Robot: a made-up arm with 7 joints.
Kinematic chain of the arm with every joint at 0, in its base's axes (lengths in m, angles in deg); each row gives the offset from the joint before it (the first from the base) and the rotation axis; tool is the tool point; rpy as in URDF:
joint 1: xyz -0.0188 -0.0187 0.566 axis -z
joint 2: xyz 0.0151 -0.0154 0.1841 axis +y
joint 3: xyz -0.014 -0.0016 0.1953 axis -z
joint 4: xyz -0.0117 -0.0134 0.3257 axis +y
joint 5: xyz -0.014 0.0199 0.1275 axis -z
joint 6: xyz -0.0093 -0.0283 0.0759 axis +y
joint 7: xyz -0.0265 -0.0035 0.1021 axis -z
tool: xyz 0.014 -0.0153 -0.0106 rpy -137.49 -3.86 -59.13
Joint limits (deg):
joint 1: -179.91..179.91
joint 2: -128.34..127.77
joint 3: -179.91..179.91
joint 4: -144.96..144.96
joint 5: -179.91..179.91
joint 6: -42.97..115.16
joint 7: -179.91..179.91
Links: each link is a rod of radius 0.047 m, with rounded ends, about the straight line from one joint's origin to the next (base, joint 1, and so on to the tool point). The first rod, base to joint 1, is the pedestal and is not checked.
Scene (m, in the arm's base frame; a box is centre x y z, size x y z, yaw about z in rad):
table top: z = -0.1
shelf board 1: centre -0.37 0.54 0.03 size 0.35 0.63 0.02 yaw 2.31
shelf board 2: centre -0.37 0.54 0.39 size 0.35 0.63 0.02 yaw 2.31
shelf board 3: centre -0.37 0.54 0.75 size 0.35 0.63 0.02 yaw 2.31
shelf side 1: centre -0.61 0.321 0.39 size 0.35 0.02 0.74 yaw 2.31
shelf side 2: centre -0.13 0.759 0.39 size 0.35 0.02 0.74 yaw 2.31
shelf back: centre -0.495 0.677 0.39 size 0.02 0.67 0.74 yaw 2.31
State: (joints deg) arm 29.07 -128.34 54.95 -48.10 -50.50 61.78 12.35
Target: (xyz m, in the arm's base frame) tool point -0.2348 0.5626 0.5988
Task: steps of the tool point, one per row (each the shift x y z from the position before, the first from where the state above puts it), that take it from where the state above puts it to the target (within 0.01 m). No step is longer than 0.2 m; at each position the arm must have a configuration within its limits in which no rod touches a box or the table.
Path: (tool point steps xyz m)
1: 0.1371 0.0931 -0.0071
2: 0.1548 0.0442 -0.0063
3: 0.1560 -0.0057 -0.0053
4: 0.1425 -0.0516 -0.0039
5: 0.1166 -0.0894 -0.0025
6: 0.0823 -0.1168 -0.0008
7: -0.0487 0.0833 0.0402
8: -0.0683 0.0725 0.0664
9: -0.0959 0.0527 0.0895
10: -0.1227 0.0135 0.1038
11: -0.1312 -0.0450 0.1047
12: -0.0342 0.0668 -0.0099
13: -0.0523 0.0575 -0.0002
14: -0.0661 0.0431 0.0101

